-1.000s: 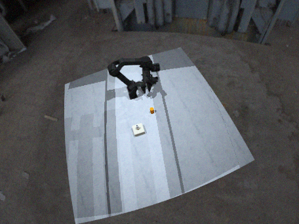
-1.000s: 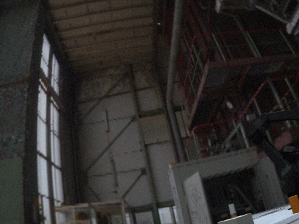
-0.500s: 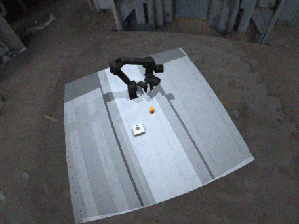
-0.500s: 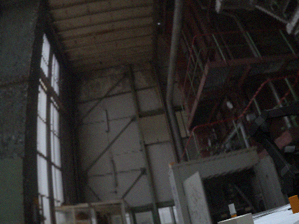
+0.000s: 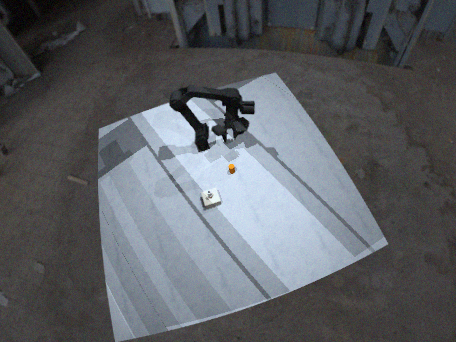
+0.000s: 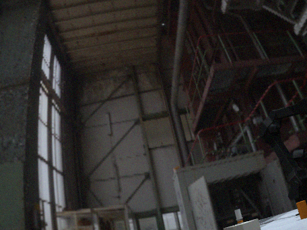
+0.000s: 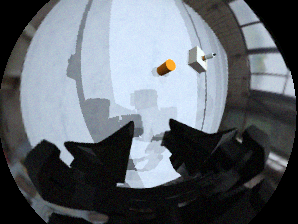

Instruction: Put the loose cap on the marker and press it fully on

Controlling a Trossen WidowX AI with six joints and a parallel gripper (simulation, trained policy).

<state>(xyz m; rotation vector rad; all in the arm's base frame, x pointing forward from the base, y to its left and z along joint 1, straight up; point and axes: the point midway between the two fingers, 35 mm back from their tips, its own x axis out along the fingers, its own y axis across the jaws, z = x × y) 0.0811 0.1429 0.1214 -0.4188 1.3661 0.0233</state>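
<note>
The orange cap is 120 mm ahead of my gripper tip, 40 mm to the right of it and 60 mm below it. Round my gripper tip: white holder block 240 mm ahead, 180 mm to the right, 70 mm below.
</note>
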